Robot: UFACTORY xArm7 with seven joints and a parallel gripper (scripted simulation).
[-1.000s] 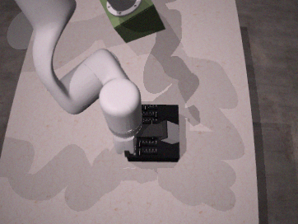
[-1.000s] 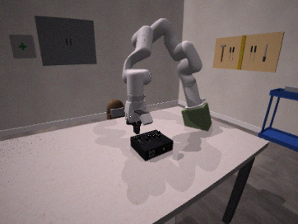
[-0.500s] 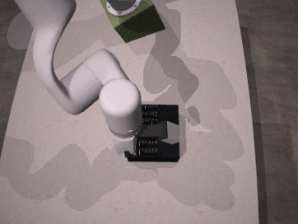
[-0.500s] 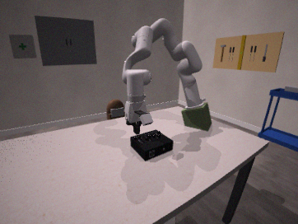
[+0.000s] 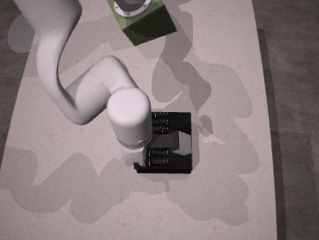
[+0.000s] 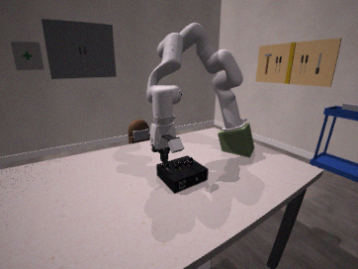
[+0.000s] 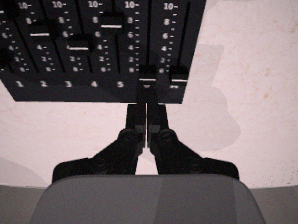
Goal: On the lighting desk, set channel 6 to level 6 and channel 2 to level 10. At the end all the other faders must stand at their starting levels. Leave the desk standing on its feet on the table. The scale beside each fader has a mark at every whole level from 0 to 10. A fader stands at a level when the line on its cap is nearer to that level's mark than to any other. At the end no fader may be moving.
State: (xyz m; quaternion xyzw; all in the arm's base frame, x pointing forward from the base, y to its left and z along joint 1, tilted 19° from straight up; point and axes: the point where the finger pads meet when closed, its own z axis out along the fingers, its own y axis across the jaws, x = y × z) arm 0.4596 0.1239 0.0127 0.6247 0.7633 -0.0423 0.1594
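My gripper is now 30 mm to the right of the channel 6 fader cap and 20 mm above it. The rest, counted from my hand: channel 5 fader cap (60 mm to the left, 30 mm behind, 20 mm below); then channel 3 fader cap (80 mm behind, 50 mm to the left, 20 mm below); then channel 4 fader cap (50 mm behind, 40 mm to the left, 20 mm below).
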